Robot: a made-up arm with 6 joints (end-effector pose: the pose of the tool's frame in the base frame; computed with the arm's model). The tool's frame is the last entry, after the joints. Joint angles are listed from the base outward.
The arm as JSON. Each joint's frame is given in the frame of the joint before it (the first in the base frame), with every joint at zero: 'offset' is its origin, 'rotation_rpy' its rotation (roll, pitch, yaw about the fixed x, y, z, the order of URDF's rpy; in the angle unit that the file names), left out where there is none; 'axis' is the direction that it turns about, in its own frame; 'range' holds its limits. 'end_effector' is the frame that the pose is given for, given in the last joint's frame.
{
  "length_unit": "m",
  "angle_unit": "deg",
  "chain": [
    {
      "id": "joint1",
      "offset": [
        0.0,
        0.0,
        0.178
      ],
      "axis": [
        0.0,
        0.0,
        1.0
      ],
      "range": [
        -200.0,
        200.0
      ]
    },
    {
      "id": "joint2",
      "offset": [
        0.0,
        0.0,
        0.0
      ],
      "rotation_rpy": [
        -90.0,
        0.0,
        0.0
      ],
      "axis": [
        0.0,
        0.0,
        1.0
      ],
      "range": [
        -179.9,
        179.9
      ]
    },
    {
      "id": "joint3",
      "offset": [
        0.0,
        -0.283,
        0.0
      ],
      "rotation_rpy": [
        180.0,
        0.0,
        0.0
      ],
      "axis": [
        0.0,
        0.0,
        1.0
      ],
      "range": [
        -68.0,
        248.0
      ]
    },
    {
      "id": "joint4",
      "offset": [
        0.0,
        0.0,
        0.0
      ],
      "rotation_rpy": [
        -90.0,
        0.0,
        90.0
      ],
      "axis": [
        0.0,
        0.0,
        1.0
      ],
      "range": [
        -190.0,
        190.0
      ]
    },
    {
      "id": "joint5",
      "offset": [
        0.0,
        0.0,
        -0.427
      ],
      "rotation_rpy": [
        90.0,
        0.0,
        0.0
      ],
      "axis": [
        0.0,
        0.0,
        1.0
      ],
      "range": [
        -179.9,
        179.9
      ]
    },
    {
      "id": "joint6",
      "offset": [
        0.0,
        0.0,
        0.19
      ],
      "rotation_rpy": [
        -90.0,
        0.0,
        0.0
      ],
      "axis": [
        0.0,
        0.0,
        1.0
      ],
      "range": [
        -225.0,
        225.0
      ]
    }
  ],
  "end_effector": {
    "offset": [
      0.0,
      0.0,
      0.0
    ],
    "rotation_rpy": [
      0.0,
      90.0,
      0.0
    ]
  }
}
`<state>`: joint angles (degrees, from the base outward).
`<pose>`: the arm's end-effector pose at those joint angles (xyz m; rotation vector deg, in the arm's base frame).
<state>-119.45 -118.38 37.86 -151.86 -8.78 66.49</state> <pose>0.4427 0.4433 0.2975 -76.79 -55.15 30.22</pose>
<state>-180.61 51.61 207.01 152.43 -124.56 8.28</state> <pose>0.2012 -0.1706 0.4515 2.88 95.19 36.68</pose>
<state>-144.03 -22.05 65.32 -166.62 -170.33 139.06</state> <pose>0.1432 -0.1245 0.8648 -124.10 11.42 103.72</pose>
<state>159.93 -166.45 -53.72 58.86 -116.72 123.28</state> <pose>0.3918 -0.0386 0.2339 -79.24 -89.93 84.68</pose>
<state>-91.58 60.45 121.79 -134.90 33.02 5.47</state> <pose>0.1184 -0.5726 0.6277 59.85 -123.22 -10.21</pose>
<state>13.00 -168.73 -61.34 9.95 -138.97 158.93</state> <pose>-0.1667 -0.2305 0.2981 -151.46 2.32 44.52</pose>
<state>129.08 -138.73 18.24 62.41 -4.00 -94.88</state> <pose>0.4752 -0.4456 -0.0226 -145.38 52.99 -48.20</pose>
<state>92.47 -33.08 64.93 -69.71 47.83 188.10</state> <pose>0.0674 -0.0346 0.8628 -6.71 -38.69 -22.65</pose>
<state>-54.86 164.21 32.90 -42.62 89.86 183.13</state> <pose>-0.2879 0.1661 -0.3301 -109.64 123.14 65.80</pose>
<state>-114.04 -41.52 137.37 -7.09 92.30 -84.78</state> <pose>0.0780 0.6376 0.4216 -109.33 18.46 124.13</pose>
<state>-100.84 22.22 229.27 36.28 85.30 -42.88</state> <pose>-0.1087 0.2470 0.1457 102.07 6.43 -67.91</pose>
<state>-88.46 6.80 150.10 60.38 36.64 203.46</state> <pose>-0.1048 0.4049 0.5818 -55.41 -46.01 42.98</pose>
